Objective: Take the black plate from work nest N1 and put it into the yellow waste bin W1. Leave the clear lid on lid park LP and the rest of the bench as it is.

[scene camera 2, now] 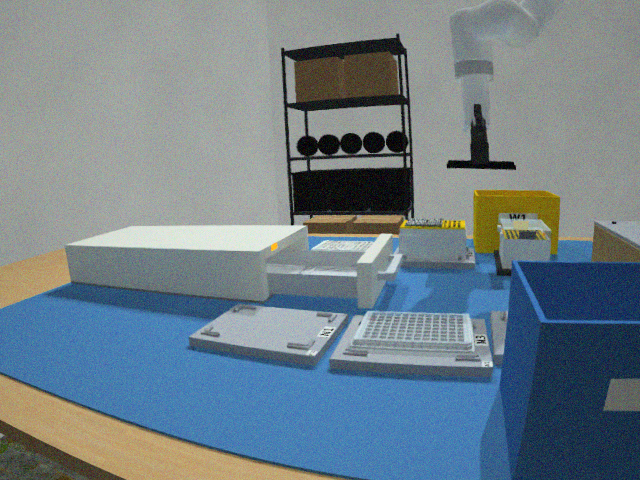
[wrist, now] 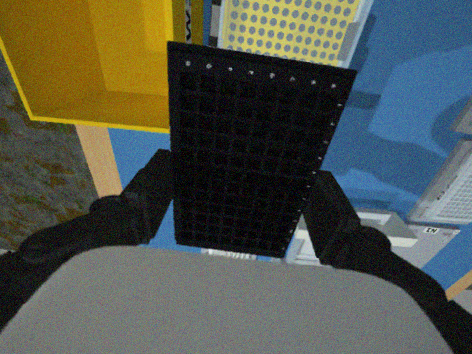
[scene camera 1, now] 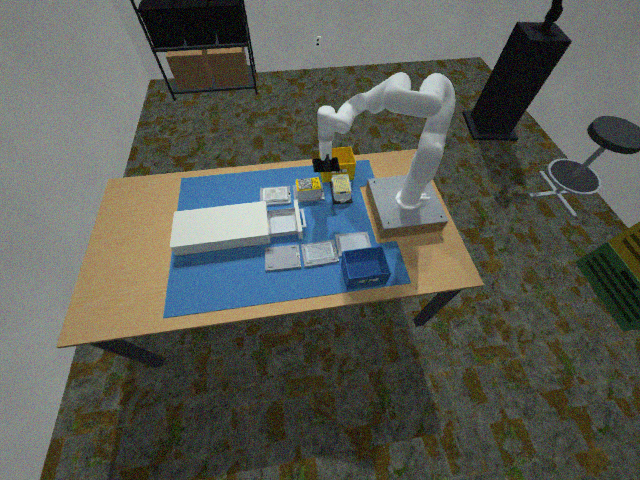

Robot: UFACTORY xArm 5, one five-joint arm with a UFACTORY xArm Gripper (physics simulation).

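Seen in the pictures: gripper, fingertip midpoint: (scene camera 2: 479,163) (wrist: 242,180) (scene camera 1: 325,164); arm's base, link origin: (scene camera 1: 408,200).
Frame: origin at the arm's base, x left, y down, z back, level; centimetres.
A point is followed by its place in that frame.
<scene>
My gripper (scene camera 1: 326,159) @(x -13.3, y -10.1, z -41.6 cm) (scene camera 2: 479,153) @(x -13.3, y -10.1, z -41.6 cm) (wrist: 242,180) @(x -13.3, y -10.1, z -41.6 cm) is shut on the black plate (scene camera 1: 319,165) @(x -11.9, y -10.6, z -44.7 cm) (scene camera 2: 457,164) @(x -8.5, y -10.1, z -45.2 cm) (wrist: 260,110) @(x -13.5, y -9.5, z -37.6 cm) and holds it level, high above the bench. The yellow waste bin W1 (scene camera 1: 347,153) @(x -34.2, y 1.1, z -29.1 cm) (scene camera 2: 484,224) @(x -19.1, y 2.6, z -41.2 cm) (wrist: 131,107) @(x -25.2, y 1.7, z -43.6 cm) stands upright below; in the wrist view the plate lies to the right of its opening and overlaps its wall. Work nest N1 (scene camera 1: 282,257) @(x 29.8, y 7.5, z -61.1 cm) (scene camera 2: 268,330) @(x 30.9, y 7.4, z -60.5 cm) is bare. A pale pad (scene camera 1: 354,241) @(x 20.8, y 6.6, z -27.2 cm) stands behind the blue bin; its label is hidden, and I cannot tell whether it bears the clear lid.
A yellow-topped box (scene camera 1: 341,187) @(x -8.3, y 0.9, z -33.1 cm) (scene camera 2: 524,250) @(x -5.6, y 4.5, z -32.6 cm) (wrist: 290,30) @(x -11.6, y 0.9, z -32.9 cm) stands in front of the waste bin. A yellow-topped tip rack (scene camera 1: 309,191) @(x -6.6, y 2.4, z -49.6 cm) (scene camera 2: 431,245) @(x -6.6, y 4.7, z -49.9 cm) stands left of it. A white cabinet (scene camera 1: 222,227) @(x 18.5, y 0.2, z -89.2 cm) (scene camera 2: 170,260) @(x 24.9, y 2.2, z -83.4 cm) has its drawer open. A blue bin (scene camera 1: 364,276) @(x 43.8, y -3.2, z -25.3 cm) (scene camera 2: 573,351) @(x 44.7, y -1.6, z -29.5 cm) stands at the front right.
</scene>
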